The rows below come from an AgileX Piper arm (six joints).
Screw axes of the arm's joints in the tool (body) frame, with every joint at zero. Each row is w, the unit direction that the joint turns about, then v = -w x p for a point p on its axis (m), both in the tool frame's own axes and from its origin. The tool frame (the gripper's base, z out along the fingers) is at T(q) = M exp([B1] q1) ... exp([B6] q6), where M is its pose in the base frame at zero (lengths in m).
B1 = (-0.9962, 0, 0.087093, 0, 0.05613, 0)
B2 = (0, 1, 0, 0.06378, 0, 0.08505)
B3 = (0, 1, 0, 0.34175, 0, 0.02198)
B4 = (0, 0, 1, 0, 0, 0)
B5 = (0, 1, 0, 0.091, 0, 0)
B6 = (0, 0, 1, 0, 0, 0)
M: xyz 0.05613 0 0.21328 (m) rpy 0 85.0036 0 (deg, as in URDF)
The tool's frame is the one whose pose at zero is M.
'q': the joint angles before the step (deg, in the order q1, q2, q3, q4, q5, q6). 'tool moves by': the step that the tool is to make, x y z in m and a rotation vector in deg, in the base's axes. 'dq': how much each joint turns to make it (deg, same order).
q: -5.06, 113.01, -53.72, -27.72, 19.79, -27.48
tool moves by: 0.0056, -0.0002, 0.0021, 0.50, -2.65, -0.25
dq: -0.12, 0.10, -0.52, -1.17, -2.17, 1.80
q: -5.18, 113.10, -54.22, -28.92, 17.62, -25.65
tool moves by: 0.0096, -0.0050, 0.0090, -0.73, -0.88, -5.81
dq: 0.01, 0.16, -3.10, -2.84, 3.78, 7.49
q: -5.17, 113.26, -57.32, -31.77, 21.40, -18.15
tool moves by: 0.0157, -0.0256, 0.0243, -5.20, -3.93, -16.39
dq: -1.39, 0.12, -6.35, -11.81, 9.86, 21.93
